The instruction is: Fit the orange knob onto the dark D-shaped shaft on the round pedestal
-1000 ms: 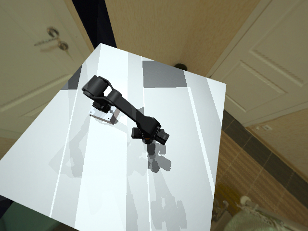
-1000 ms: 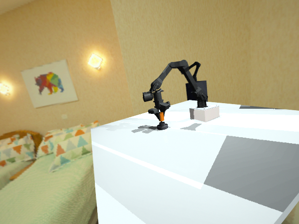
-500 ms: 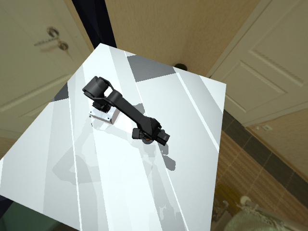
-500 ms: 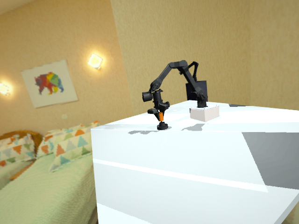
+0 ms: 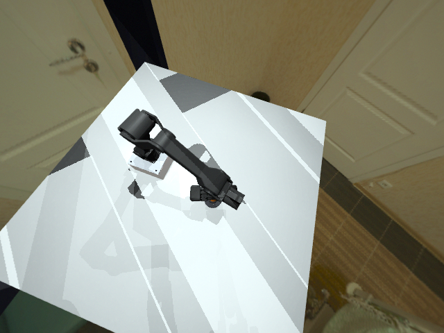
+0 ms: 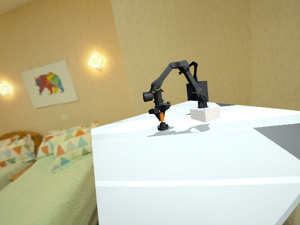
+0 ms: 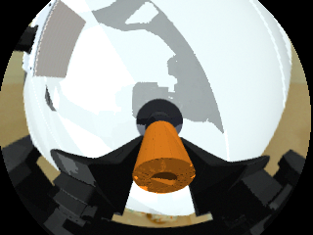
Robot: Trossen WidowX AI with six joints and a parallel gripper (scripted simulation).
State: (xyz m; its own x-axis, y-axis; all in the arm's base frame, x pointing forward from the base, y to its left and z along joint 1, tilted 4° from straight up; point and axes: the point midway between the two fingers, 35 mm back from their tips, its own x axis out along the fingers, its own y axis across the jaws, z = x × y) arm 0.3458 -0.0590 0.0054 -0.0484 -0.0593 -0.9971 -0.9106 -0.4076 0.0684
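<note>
Right now the orange knob is 2 cm above my gripper tip. Also, from my gripper tip: dark round pedestal: 4 cm below.
</note>
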